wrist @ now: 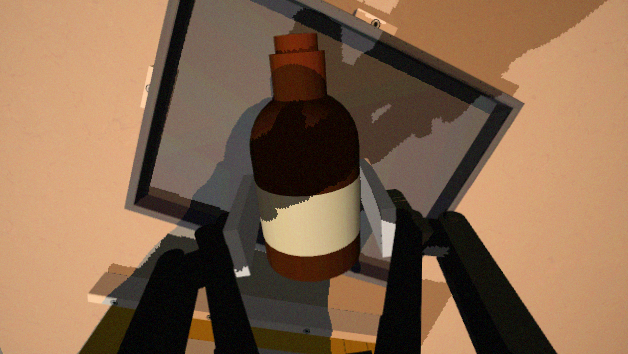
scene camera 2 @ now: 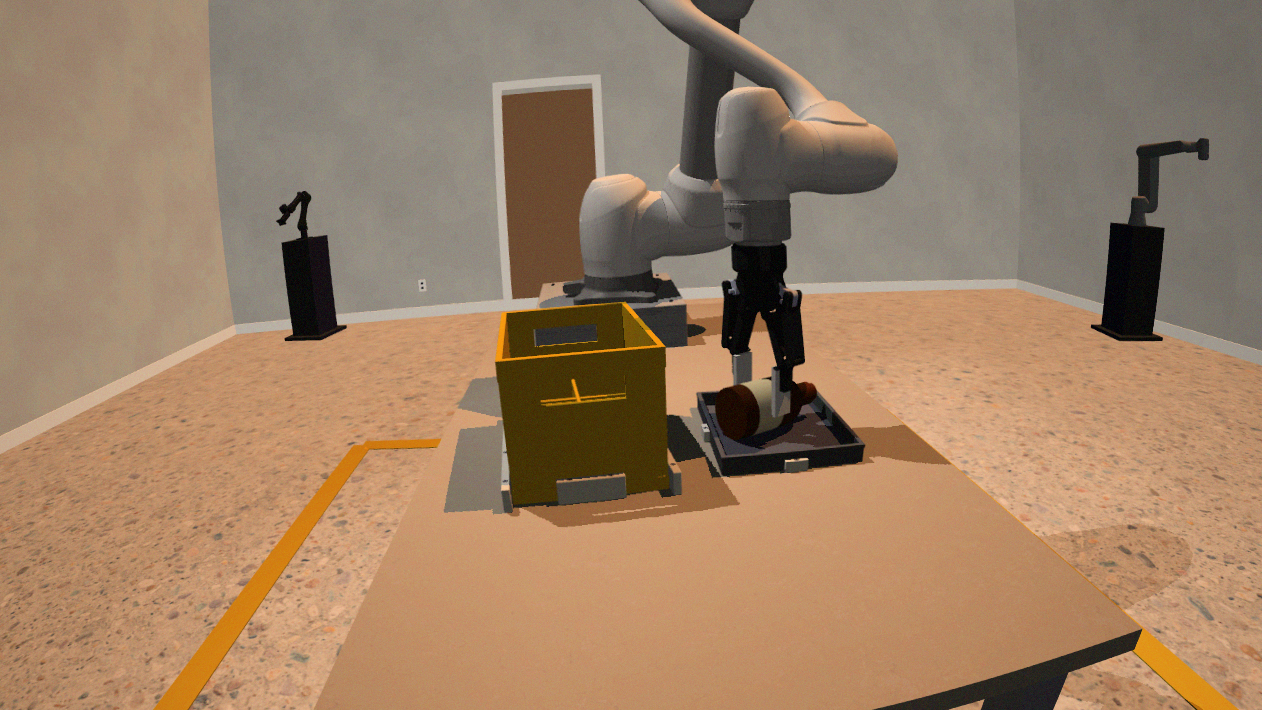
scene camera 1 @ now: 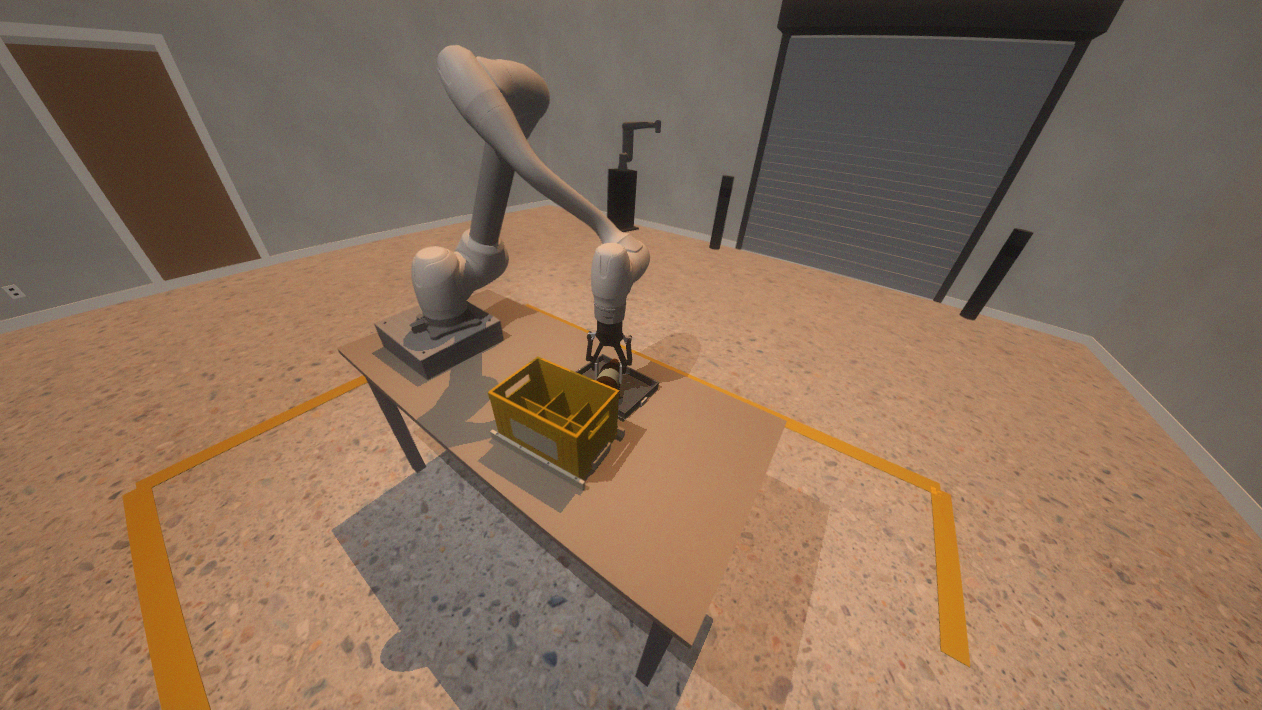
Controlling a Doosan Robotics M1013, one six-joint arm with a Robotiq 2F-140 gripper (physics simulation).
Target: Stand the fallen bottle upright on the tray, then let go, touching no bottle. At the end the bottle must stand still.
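Frame: origin at the arm's base, x ahead, y left, z up, level; millimetres.
Where they show: gripper, fingertip midpoint: (wrist: 308, 185) (scene camera 2: 761, 407); arm's base, origin of the base link: (scene camera 2: 619, 293) (scene camera 1: 448, 321).
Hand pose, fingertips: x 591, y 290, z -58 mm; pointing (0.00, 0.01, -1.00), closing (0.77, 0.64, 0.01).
Things, the pixels of their top centre, and the offset from my fingertips.
- brown bottle, middle of its top: (wrist: 308, 178) (scene camera 2: 774, 377) (scene camera 1: 610, 365) dy +18, dx -14, dz +40 mm
- tray, middle of its top: (wrist: 319, 157) (scene camera 2: 773, 415) (scene camera 1: 612, 380) dy +19, dx -1, dz -14 mm
- yellow crate, middle of its top: (scene camera 2: 570, 326) (scene camera 1: 554, 391) dy -247, dx +71, dz +136 mm
A brown bottle (scene camera 1: 609, 373) (scene camera 2: 752, 407) (wrist: 310, 145) with a cream label lies on its side over the tray (scene camera 1: 638, 386) (scene camera 2: 750, 462) (wrist: 200, 115), a dark, low-walled one. Its base faces the crate side, and its neck points to the far side in scene camera 2. Whether the bottle touches the tray floor is hard to tell. My gripper (scene camera 1: 608, 367) (scene camera 2: 760, 385) (wrist: 308, 185) points down and is shut on the bottle, with one light grey pad on each side of the body at the label.
A yellow crate (scene camera 1: 540, 430) (scene camera 2: 582, 432) with inner dividers stands close beside the tray, held by light brackets (scene camera 2: 591, 488). Its walls rise above the tray's. Small light clips (scene camera 2: 796, 465) sit at the tray's outer walls. The arm's base (scene camera 1: 438, 339) stands at the table's far end.
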